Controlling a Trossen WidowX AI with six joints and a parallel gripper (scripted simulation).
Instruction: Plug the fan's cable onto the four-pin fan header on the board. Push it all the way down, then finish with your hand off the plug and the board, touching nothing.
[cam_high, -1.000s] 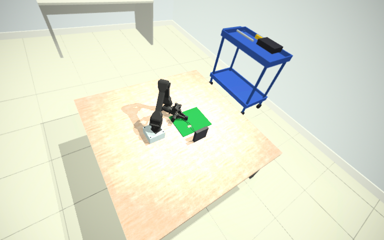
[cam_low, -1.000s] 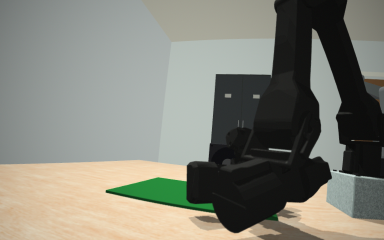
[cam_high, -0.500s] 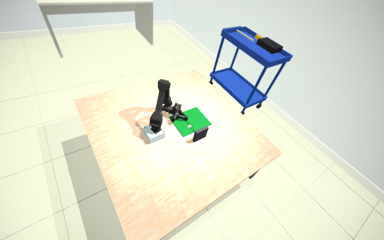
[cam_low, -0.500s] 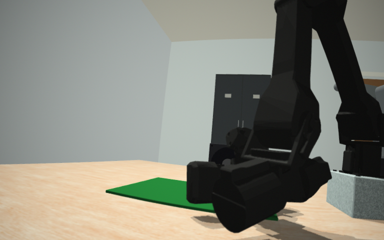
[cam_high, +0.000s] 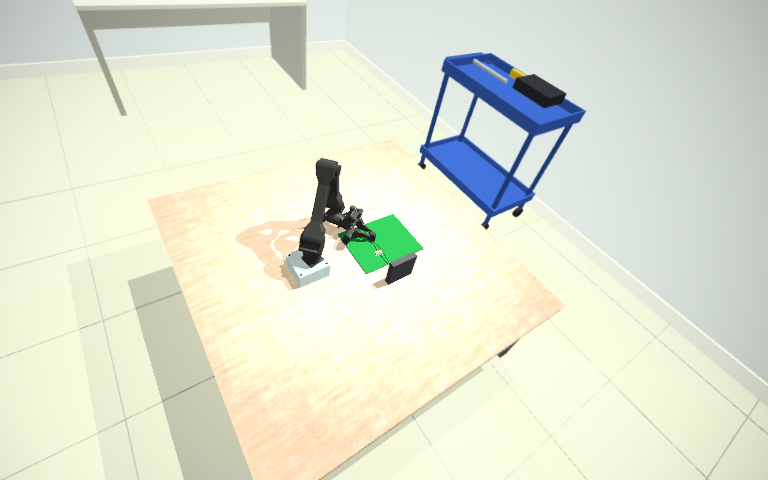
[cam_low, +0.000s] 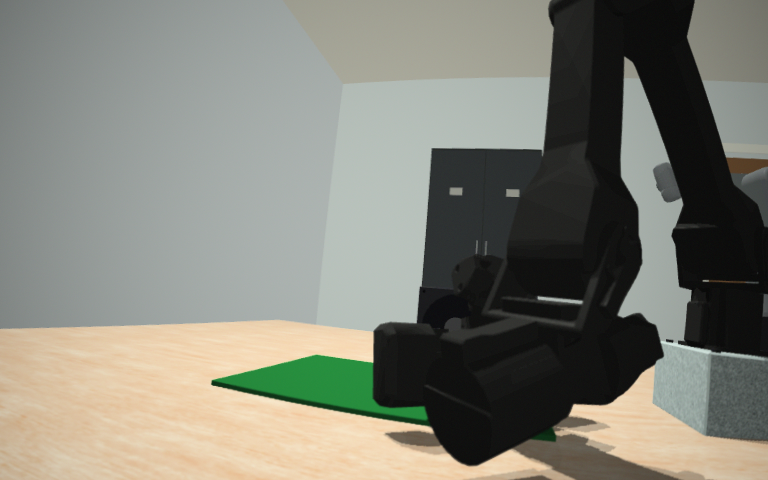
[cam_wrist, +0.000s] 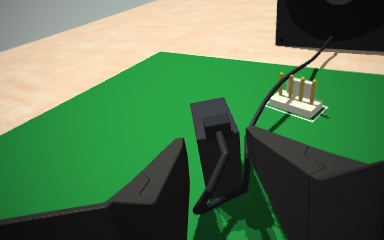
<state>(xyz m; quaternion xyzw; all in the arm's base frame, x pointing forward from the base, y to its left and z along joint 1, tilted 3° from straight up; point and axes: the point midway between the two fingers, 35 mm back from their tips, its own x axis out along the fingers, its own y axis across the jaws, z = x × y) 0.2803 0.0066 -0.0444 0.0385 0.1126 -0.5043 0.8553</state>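
Right now the black plug is 10 mm to the right of my gripper tip and 10 mm below it. The rest, counted from my gripper tip: white four-pin header (80 mm to the right, 30 mm below, 30 mm behind); then green board (50 mm below, 40 mm to the right, 30 mm ahead); then black fan (220 mm to the right, 50 mm behind, 30 mm above).
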